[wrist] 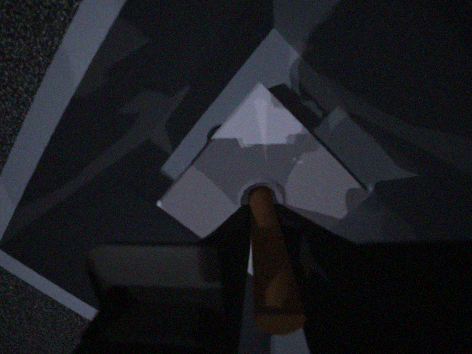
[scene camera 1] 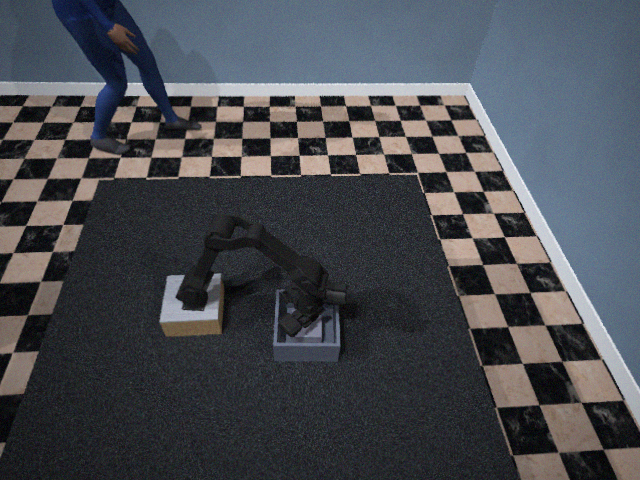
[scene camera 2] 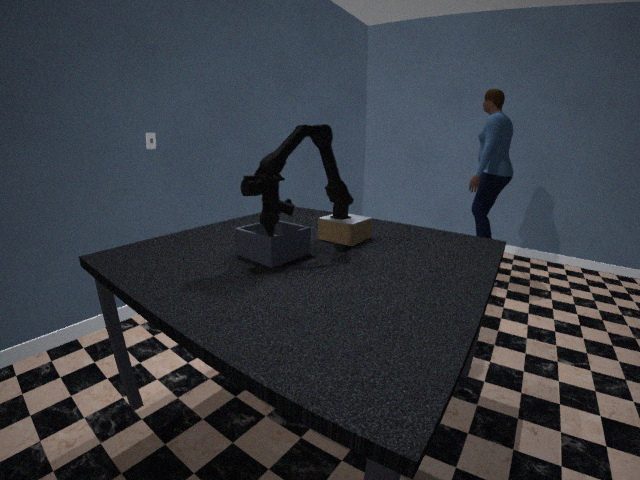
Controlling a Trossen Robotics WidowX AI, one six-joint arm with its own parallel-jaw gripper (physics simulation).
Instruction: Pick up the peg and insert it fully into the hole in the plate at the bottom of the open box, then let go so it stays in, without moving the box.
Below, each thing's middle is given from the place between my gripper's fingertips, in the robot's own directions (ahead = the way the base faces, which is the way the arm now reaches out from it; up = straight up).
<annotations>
Now: hand 20 mm below the orange-brown peg (wrist: 278,309). From my hand the other things lie so: pale plate (wrist: 261,143) 30 mm below.
</annotations>
